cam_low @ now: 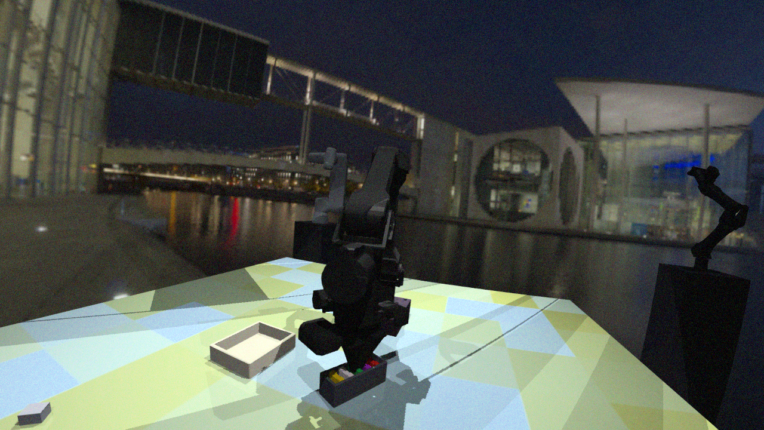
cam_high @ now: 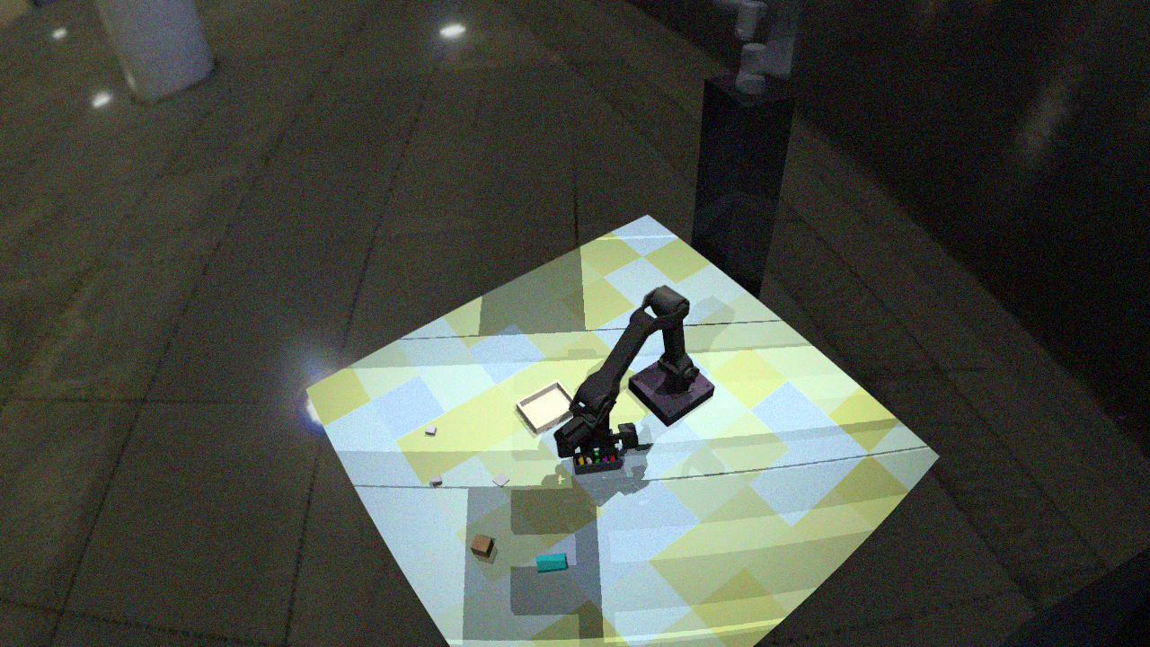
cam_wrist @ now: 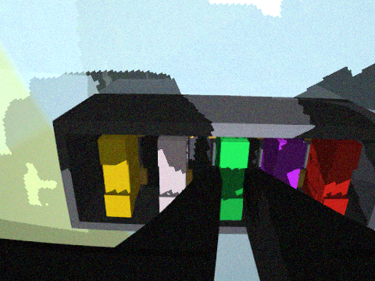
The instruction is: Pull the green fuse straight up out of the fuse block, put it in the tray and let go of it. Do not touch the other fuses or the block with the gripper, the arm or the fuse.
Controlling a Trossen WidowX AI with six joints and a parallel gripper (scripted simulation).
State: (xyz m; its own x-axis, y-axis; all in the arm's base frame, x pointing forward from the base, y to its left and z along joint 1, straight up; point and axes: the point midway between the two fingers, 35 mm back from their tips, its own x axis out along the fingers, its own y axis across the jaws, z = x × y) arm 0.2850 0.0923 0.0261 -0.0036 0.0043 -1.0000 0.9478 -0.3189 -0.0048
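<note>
Right now my gripper tip is 10 mm above the green fuse. Also, from my gripper tip: brown cube: 340 mm ahead, 90 mm to the left, 20 mm below; beige tray: 40 mm ahead, 210 mm to the right, 30 mm below; cyan block: 220 mm ahead, 200 mm to the left, 30 mm below.
</note>
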